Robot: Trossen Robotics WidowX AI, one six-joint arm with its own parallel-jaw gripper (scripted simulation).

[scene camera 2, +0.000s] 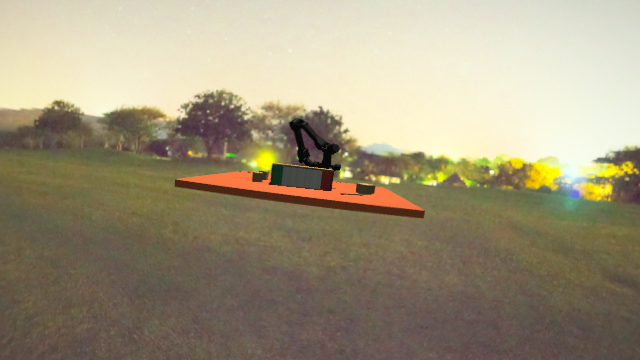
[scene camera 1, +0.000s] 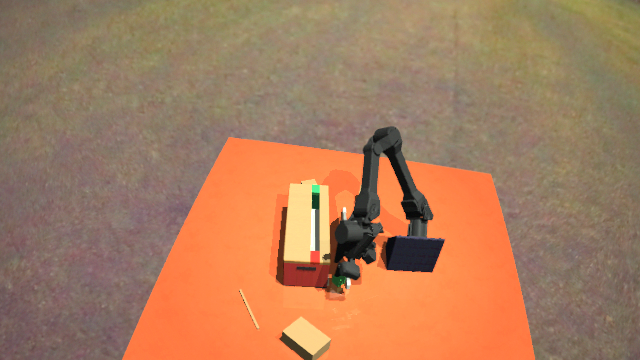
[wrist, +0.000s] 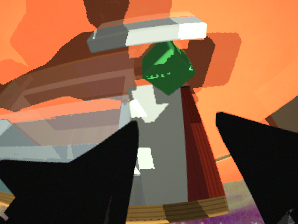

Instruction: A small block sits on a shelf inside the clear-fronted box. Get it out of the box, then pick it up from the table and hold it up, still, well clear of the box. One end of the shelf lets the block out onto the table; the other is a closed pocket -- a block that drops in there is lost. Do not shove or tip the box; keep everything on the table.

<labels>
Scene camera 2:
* long box: 282, 174
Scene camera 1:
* my gripper: 335, 269
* long box: 307, 260
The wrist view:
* my gripper: 177, 122
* green block: 166, 67
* long box: 175, 169
</labels>
